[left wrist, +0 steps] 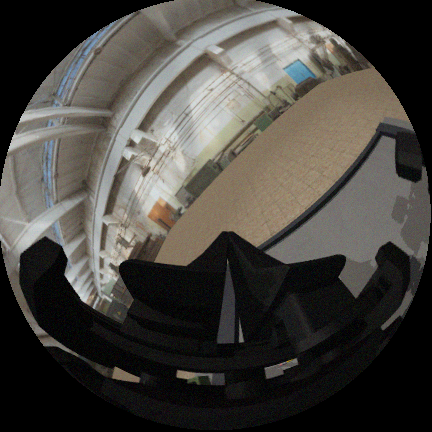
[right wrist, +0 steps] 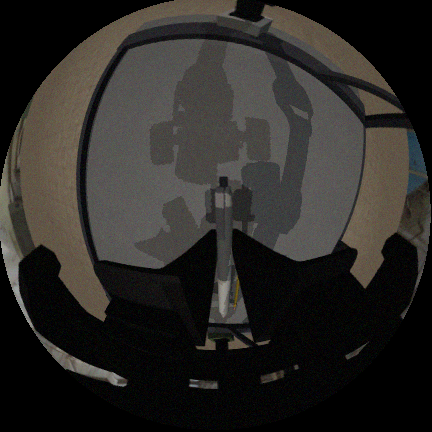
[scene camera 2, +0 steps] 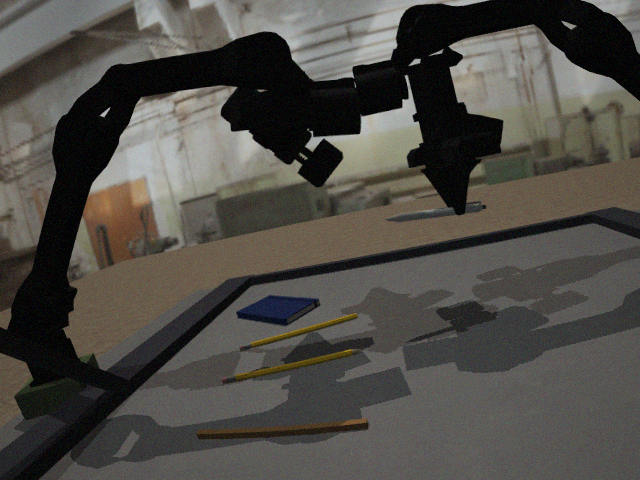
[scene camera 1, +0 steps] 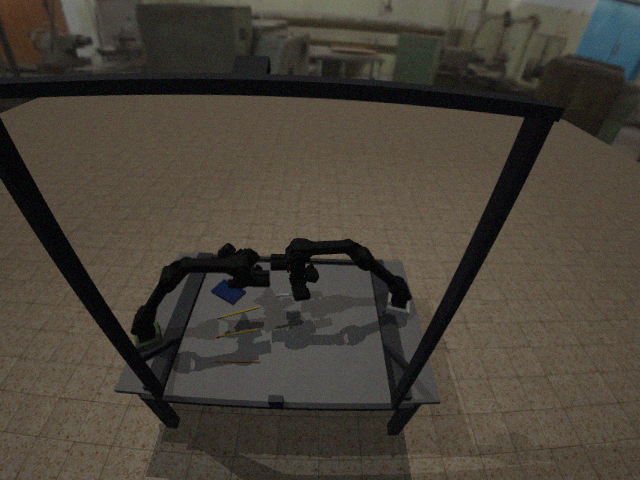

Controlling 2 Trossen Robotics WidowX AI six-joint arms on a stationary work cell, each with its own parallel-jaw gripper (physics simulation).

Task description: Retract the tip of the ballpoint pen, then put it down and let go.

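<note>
A grey ballpoint pen with a black push button is held roughly level above the table. It also shows as a pale sliver in scene camera 1. My right gripper points down and is shut on the pen, nearer its button end. In scene camera 2 the pointed end lies to the left and the button to the right. Whether the tip is out is too small to tell. My left gripper is shut and empty, in the air, apart from the pen; its fingertips are hidden in scene camera 2.
A blue notebook lies on the left of the table. Two yellow pencils and a brown stick lie nearer the front. A dark frame surrounds the table, and both arms meet closely above its far part.
</note>
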